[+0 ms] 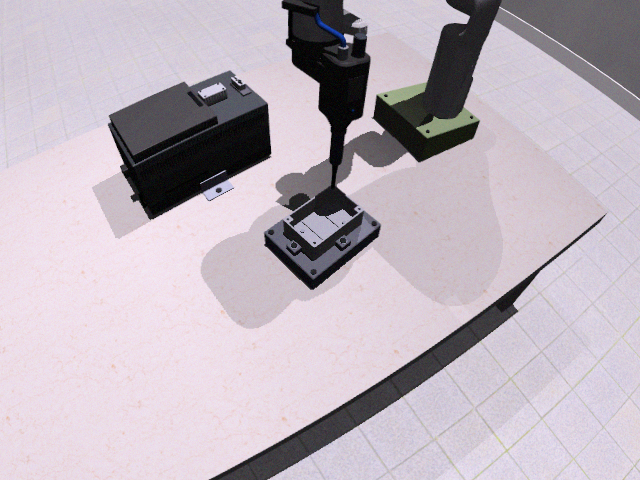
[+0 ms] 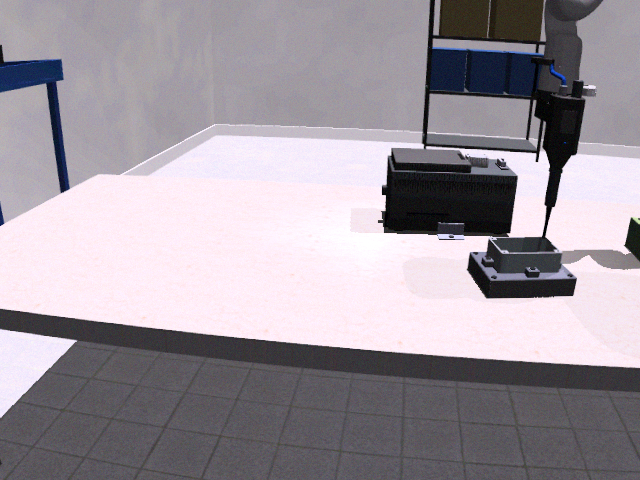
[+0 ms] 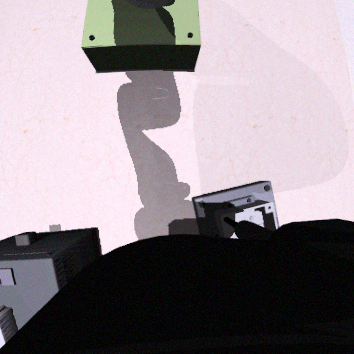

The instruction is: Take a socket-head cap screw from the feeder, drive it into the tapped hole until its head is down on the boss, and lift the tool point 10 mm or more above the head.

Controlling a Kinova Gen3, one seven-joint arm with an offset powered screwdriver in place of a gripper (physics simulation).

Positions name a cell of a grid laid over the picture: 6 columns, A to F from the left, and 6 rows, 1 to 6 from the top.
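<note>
I can see a dark fixture plate (image 2: E4), and there is a black screw feeder (image 2: E3) as well. The plate (image 3: D4) is visible to me in another view too.
</note>
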